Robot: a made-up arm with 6 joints. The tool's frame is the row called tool. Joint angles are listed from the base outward.
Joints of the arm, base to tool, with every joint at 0 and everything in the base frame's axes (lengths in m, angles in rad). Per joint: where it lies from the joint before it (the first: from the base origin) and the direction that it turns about. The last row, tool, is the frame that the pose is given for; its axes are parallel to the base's.
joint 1: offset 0 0 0.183 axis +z
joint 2: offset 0 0 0 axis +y
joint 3: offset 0 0 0.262 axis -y
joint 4: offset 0 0 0 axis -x
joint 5: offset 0.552 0 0 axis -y
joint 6: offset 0 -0.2 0 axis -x
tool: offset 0 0 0
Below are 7 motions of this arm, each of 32 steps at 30 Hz.
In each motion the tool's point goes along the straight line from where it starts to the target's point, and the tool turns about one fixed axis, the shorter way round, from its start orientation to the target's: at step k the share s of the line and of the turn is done. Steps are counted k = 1, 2, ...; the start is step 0. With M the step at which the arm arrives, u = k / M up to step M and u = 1 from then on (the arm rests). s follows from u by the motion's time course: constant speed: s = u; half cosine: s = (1 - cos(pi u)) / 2; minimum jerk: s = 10 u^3 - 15 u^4 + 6 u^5.
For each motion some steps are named. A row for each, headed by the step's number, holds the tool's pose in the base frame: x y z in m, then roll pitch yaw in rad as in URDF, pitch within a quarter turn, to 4 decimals.
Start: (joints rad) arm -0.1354 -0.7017 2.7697 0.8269 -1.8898 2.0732
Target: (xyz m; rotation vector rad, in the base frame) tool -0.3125 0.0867 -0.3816 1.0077 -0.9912 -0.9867
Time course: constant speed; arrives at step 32
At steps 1, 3, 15, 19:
1: -0.6454 -0.0431 0.0511 -0.2861 -0.7685 -1.5943
3: -0.6239 -0.0347 0.0232 -0.1622 -0.7252 -1.6160
15: -0.4950 0.0155 -0.1443 0.4901 -0.4530 -1.6043
19: -0.4521 0.0323 -0.2001 0.6905 -0.3704 -1.5594

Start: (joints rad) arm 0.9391 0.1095 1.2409 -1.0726 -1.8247 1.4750
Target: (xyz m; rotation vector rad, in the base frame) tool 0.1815 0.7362 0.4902 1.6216 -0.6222 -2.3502
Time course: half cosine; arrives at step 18
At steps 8, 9, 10, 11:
8: 0.2666 0.4711 0.7121 -0.6091 0.9346 2.5016
9: 0.2540 0.5103 0.6792 -0.4397 1.0164 2.6527
10: 0.2414 0.5496 0.6464 -0.2236 1.0805 2.8510
11: 0.2292 0.5876 0.6146 0.0309 1.1187 3.0885

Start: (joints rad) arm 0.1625 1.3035 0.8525 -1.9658 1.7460 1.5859
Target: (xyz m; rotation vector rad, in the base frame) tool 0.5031 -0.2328 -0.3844 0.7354 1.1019 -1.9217
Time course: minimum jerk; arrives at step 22
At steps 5, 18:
5: 0.6361 0.1504 -0.1732 -0.5419 0.3215 -1.8012
18: 0.5096 -0.2141 -0.3741 -0.7281 0.8709 -2.5090

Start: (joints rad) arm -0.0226 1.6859 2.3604 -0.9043 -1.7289 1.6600
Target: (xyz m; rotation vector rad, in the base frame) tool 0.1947 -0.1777 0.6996 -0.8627 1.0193 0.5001
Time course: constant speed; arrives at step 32
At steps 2, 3, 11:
2: 0.7496 -0.1437 0.3952 -0.7971 0.6434 1.1659
3: 0.7311 -0.1449 0.4053 -0.7907 0.6589 1.1350
11: 0.5831 -0.1539 0.4865 -0.7614 0.7873 0.8765

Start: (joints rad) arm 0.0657 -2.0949 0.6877 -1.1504 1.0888 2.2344
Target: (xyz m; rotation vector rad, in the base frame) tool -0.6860 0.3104 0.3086 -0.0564 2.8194 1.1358
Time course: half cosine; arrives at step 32
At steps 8, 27, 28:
8: -0.6746 -0.0621 0.4009 2.0124 0.1401 -2.2608
27: -0.6852 0.2846 0.3150 2.3508 0.0997 -3.0841
28: -0.6855 0.2938 0.3127 2.3596 0.1025 -3.1058

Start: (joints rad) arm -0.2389 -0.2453 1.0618 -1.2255 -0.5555 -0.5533
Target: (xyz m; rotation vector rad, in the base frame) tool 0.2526 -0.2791 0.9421 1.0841 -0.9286 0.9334
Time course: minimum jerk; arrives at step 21
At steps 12, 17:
12: 0.2474 -0.2234 0.9343 0.9362 -1.0878 0.5336
17: 0.2519 -0.2714 0.9410 0.9523 -1.1896 0.4490

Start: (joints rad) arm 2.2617 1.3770 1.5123 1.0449 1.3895 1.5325
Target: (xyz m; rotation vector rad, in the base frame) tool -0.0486 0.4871 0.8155 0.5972 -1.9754 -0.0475
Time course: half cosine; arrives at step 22
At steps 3, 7, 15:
3: -0.4033 0.6576 0.4945 3.1131 -0.5614 -2.5755
7: -0.3348 0.6246 0.5565 3.0407 -0.6504 -2.5444
15: -0.1339 0.5281 0.7383 2.7628 -0.8945 -2.3787

